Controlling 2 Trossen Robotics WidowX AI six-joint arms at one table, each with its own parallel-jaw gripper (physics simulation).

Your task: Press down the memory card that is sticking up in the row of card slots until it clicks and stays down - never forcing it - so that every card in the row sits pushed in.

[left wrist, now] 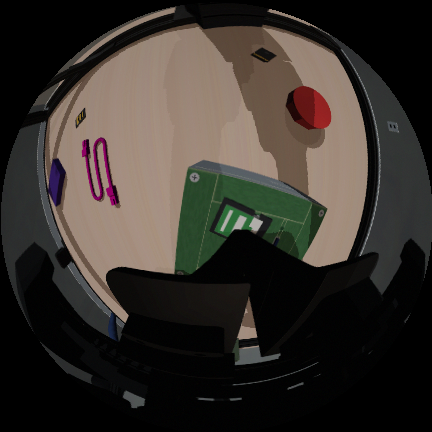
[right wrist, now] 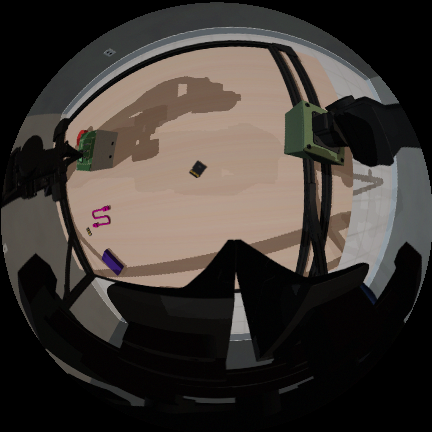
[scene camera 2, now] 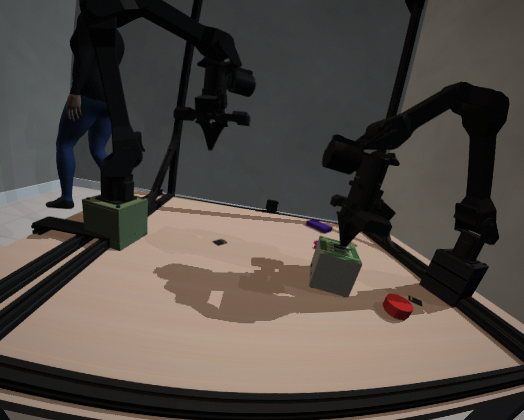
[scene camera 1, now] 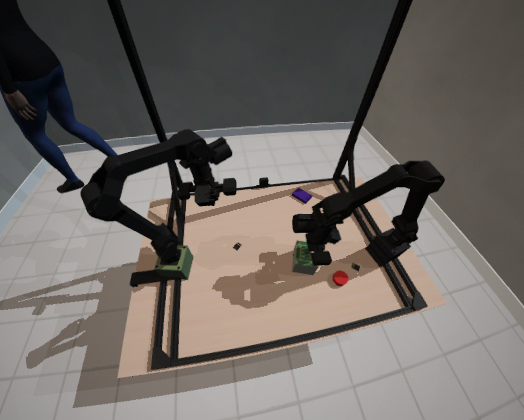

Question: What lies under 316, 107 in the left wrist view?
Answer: A red round button.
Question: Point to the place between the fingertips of my left gripper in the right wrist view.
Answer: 81, 155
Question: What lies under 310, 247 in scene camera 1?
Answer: My left gripper.
